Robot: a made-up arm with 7 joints.
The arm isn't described. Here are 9 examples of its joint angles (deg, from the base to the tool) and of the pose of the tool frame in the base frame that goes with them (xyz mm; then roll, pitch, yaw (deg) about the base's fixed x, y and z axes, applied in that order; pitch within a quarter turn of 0, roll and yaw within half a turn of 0).
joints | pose
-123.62 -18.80 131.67 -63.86 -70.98 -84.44 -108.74 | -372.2 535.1 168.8 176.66 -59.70 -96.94
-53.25 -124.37 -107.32 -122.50 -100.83 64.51 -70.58 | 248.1 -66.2 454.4 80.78 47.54 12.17
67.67 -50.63 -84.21 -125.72 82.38 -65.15 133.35 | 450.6 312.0 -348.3 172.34 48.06 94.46
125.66 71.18 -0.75 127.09 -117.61 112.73 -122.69 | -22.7 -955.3 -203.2 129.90 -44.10 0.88
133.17 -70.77 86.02 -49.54 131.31 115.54 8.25 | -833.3 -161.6 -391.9 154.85 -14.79 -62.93
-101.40 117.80 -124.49 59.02 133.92 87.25 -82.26 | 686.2 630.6 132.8 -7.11 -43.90 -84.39
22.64 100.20 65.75 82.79 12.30 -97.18 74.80 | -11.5 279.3 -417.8 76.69 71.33 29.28
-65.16 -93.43 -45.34 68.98 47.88 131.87 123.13 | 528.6 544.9 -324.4 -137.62 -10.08 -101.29
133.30 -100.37 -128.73 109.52 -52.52 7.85 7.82 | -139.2 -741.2 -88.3 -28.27 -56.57 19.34
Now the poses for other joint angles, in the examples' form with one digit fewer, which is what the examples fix.
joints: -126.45 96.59 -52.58 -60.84 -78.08 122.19 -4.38
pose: 470 324 -255 35.3 -59.3 156.8
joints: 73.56 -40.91 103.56 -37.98 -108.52 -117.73 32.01
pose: -255 -721 -136 -15.1 51.2 66.8
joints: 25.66 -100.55 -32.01 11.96 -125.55 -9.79 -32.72
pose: 701 64 -558 85.8 -31.8 -117.5
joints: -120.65 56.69 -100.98 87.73 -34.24 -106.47 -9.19
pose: -89 942 -339 70.1 58.2 18.5
